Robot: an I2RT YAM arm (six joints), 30 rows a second.
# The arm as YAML. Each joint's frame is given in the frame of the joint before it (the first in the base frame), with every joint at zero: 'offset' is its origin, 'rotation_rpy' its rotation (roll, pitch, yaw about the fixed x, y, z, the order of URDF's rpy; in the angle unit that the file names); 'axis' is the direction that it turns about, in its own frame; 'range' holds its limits. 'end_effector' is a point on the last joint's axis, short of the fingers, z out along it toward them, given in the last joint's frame.
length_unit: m
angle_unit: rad
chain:
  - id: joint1
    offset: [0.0, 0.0, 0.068]
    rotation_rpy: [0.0, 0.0, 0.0]
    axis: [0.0, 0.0, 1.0]
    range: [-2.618, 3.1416]
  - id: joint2
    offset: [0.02, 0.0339, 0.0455]
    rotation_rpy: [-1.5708, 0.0, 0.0]
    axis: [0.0, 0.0, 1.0]
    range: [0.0, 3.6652]
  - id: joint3
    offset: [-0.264, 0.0, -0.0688]
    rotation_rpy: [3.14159, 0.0, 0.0]
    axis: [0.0, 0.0, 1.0]
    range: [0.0, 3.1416]
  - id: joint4
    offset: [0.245, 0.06, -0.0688]
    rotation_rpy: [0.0, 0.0, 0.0]
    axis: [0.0, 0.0, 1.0]
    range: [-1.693, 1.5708]
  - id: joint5
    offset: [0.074, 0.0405, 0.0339]
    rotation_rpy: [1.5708, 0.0, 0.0]
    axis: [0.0, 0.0, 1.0]
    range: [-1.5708, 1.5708]
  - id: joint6
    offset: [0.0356, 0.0, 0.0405]
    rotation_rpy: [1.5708, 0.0, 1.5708]
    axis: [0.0, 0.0, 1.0]
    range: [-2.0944, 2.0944]
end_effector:
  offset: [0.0, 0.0, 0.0]
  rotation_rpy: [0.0, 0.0, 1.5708]
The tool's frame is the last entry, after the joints.
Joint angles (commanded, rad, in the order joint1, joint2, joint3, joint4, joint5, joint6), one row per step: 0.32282, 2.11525, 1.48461, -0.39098, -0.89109, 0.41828; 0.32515, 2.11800, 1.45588, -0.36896, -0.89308, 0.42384; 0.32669, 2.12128, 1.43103, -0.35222, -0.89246, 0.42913; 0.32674, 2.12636, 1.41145, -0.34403, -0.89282, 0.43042; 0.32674, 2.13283, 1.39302, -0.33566, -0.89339, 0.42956; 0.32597, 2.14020, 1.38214, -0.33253, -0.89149, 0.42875; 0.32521, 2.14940, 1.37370, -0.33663, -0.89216, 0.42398; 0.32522, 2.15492, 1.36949, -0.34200, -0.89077, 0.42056; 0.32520, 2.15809, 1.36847, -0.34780, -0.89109, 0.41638; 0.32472, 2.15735, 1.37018, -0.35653, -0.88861, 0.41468; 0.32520, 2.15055, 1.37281, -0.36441, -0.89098, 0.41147; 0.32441, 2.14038, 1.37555, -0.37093, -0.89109, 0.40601; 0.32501, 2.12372, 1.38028, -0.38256, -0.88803, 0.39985; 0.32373, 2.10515, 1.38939, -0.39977, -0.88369, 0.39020; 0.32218, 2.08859, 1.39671, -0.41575, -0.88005, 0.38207; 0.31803, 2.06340, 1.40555, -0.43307, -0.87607, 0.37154; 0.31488, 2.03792, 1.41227, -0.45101, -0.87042, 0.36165; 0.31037, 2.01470, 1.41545, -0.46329, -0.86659, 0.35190; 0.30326, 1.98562, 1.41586, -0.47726, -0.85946, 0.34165
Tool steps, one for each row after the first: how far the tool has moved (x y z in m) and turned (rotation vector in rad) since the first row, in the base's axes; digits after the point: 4 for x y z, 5 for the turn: -0.0036, -0.0001, -0.0081, -0.00106, 0.01419, 0.00037; -0.0068, -0.0005, -0.0156, -0.00492, 0.02925, -0.00128; -0.0097, -0.0014, -0.0226, -0.00985, 0.04603, -0.00178; -0.0124, -0.0023, -0.0298, -0.01475, 0.06112, -0.00107; -0.0141, -0.0033, -0.0356, -0.02118, 0.07424, -0.00238; -0.0159, -0.0042, -0.0417, -0.02776, 0.09104, -0.00023; -0.0172, -0.0047, -0.0453, -0.03387, 0.10211, 0.00098; -0.0179, -0.0049, -0.0470, -0.03693, 0.10819, 0.00343; -0.0181, -0.0053, -0.0467, -0.04104, 0.11205, 0.00274; -0.0184, -0.0051, -0.0436, -0.03869, 0.10857, 0.00611; -0.0183, -0.0054, -0.0390, -0.03672, 0.09801, 0.00839; -0.0185, -0.0053, -0.0317, -0.03646, 0.08276, 0.01093; -0.0182, -0.0059, -0.0227, -0.03716, 0.06362, 0.01289; -0.0183, -0.0067, -0.0148, -0.03807, 0.04840, 0.01405; -0.0183, -0.0086, -0.0032, -0.03670, 0.02276, 0.01363; -0.0192, -0.0104, 0.0079, -0.03763, -0.00046, 0.01302; -0.0202, -0.0128, 0.0174, -0.03722, -0.02293, 0.01177; -0.0220, -0.0167, 0.0282, -0.03943, -0.04791, 0.00649
